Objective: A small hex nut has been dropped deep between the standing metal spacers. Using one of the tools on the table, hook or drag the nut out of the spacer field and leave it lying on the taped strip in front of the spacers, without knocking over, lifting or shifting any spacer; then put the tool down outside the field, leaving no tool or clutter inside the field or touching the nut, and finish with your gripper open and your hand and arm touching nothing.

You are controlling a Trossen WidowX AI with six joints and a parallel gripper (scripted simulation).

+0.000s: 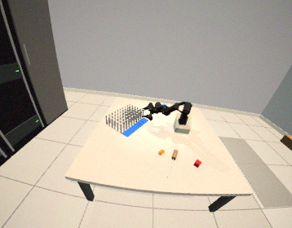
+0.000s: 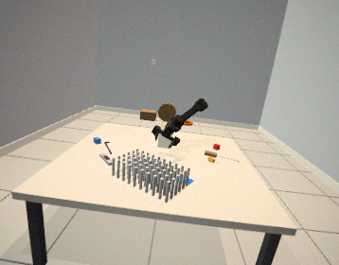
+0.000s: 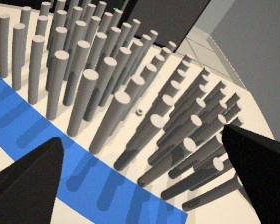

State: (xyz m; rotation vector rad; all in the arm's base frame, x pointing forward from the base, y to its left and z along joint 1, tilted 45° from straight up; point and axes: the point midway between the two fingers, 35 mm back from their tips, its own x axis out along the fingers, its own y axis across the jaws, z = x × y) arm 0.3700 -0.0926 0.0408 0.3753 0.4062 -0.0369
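Right now the orange-handled tool is 380 mm to the left of my gripper tip, 160 mm behind it and 140 mm below it. The rest, counted from my gripper tip: blue cube: 480 mm to the right, 330 mm behind, 140 mm below; then flat grey tool: 340 mm to the right, 150 mm below, 40 mm behind; then blue taped strip: 160 mm below, 50 mm ahead, 30 mm to the left.
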